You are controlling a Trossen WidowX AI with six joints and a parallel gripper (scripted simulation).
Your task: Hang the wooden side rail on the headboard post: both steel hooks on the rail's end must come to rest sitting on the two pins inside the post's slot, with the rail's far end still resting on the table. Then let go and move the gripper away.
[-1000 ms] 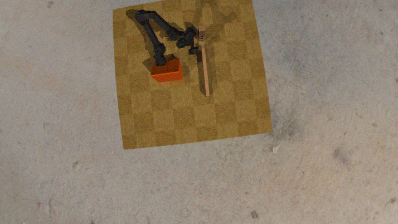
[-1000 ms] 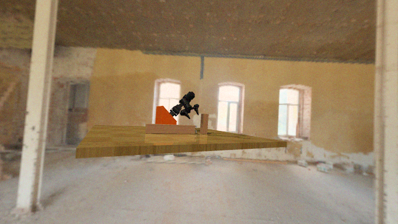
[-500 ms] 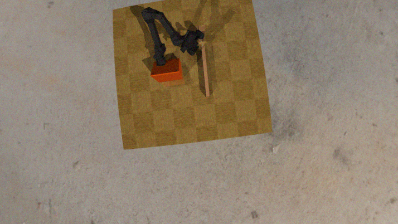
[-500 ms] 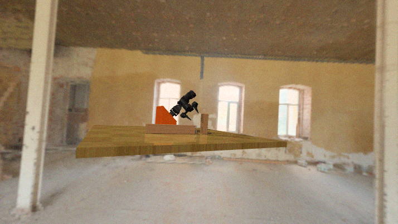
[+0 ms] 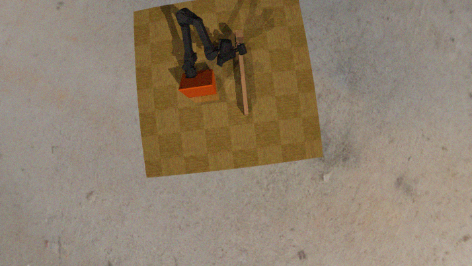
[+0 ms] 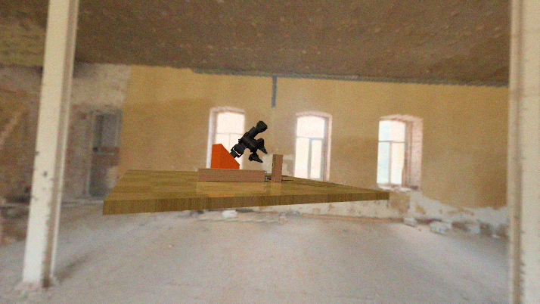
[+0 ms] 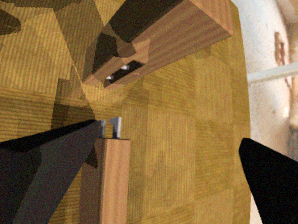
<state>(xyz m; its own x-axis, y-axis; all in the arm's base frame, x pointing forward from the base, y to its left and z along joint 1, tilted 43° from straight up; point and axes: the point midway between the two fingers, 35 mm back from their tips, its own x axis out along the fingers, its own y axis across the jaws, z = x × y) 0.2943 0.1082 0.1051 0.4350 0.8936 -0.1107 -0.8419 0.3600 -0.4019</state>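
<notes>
Right now the headboard post is 1 cm behind my gripper tip, 9 cm to the left of it and 7 cm below it.
</notes>
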